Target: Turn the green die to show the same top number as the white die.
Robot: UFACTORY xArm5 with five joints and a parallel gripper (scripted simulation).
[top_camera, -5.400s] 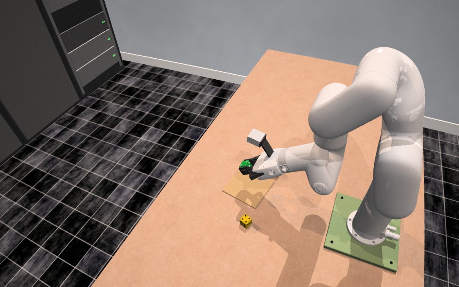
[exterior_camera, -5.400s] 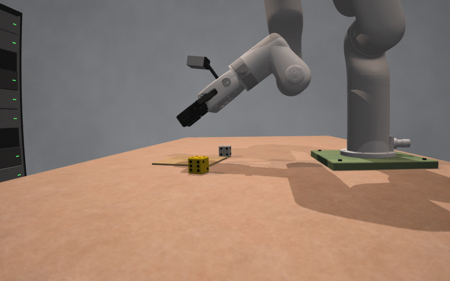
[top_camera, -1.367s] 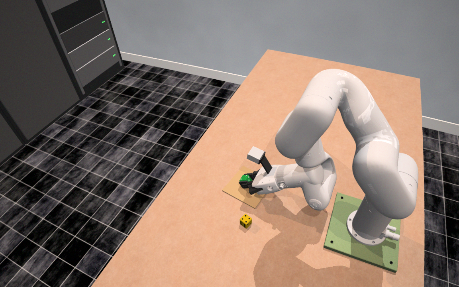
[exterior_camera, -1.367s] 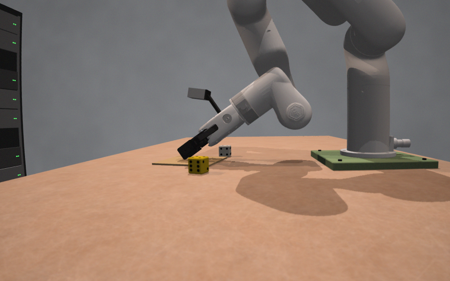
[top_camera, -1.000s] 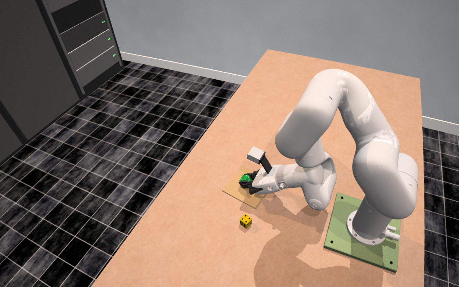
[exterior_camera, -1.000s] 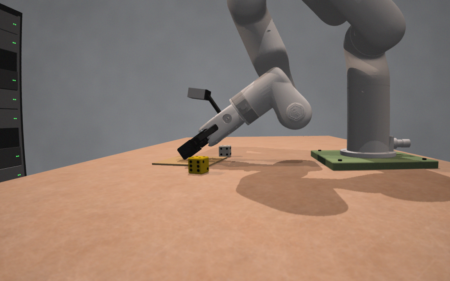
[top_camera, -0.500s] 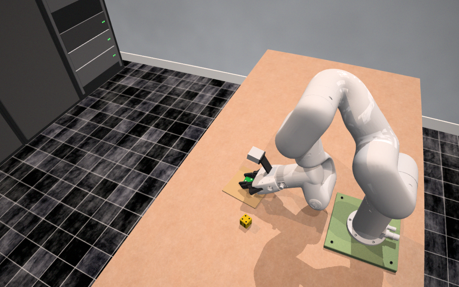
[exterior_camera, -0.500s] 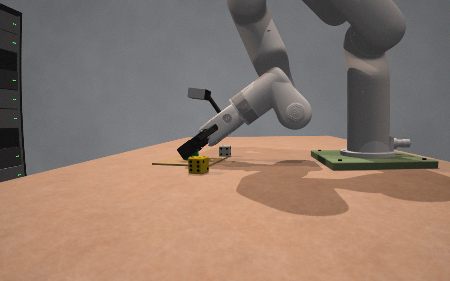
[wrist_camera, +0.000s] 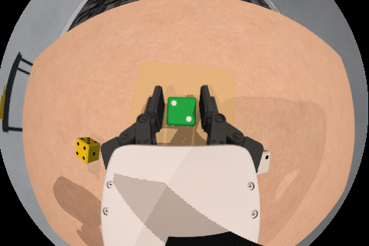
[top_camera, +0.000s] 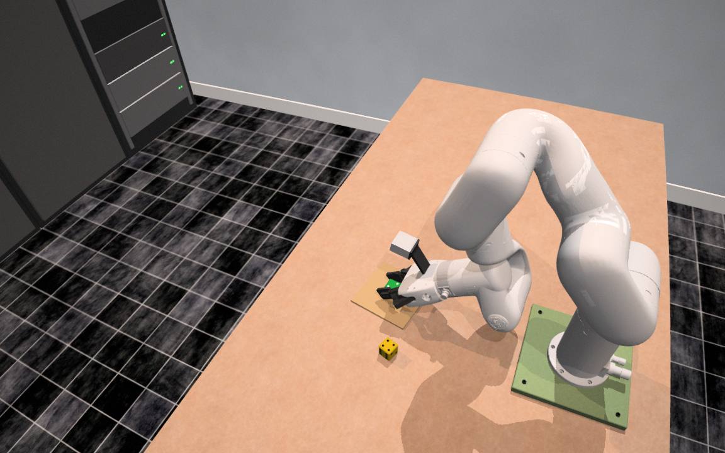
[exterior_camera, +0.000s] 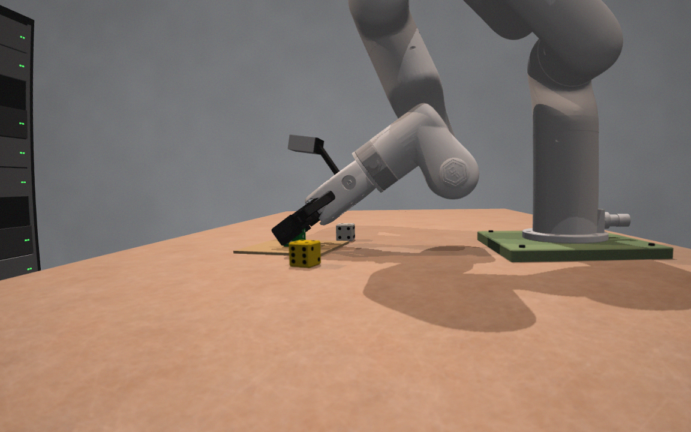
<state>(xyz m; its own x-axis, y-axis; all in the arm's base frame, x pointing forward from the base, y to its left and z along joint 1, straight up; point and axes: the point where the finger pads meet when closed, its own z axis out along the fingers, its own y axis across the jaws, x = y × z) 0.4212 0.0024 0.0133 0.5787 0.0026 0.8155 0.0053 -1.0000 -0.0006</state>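
Now: the green die 1 cm below my hand. The rest, counted from my hand: tan mat (3 cm below); then white die (7 cm behind, 10 cm to the right, 2 cm below); then yellow die (6 cm behind, 14 cm to the left, 2 cm below).
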